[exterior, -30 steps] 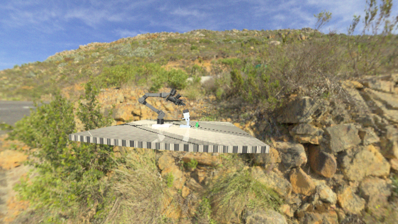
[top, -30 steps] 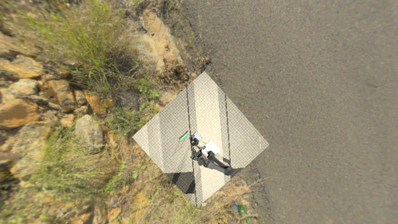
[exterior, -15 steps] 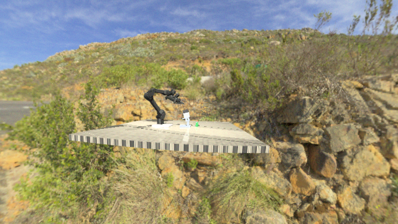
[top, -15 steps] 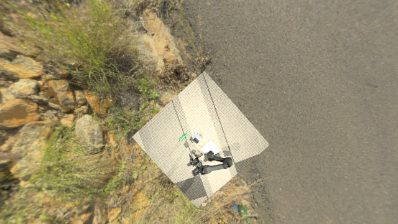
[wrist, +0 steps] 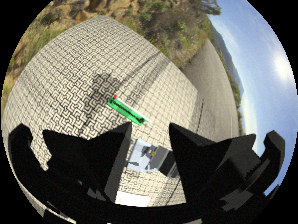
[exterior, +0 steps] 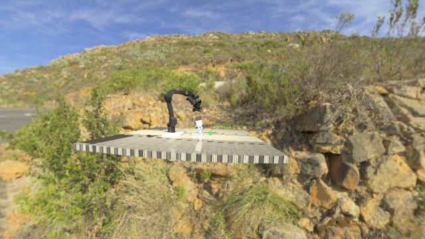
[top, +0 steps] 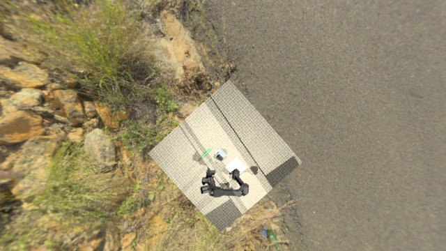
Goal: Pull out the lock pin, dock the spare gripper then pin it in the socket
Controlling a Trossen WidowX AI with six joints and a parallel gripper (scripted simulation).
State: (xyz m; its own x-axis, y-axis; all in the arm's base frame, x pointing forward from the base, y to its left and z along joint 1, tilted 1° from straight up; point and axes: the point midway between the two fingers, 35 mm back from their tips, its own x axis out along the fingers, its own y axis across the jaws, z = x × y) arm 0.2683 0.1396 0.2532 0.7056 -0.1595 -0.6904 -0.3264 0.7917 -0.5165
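Now: gripper tip 220 mm above the green strip, 100 mm short of it and 30 mm to the left of it. Also, from my gripper tip: grey mount: 190 mm below, 140 mm to the right, 10 mm behind; spare gripper: 140 mm to the right, 120 mm below, 10 mm behind.
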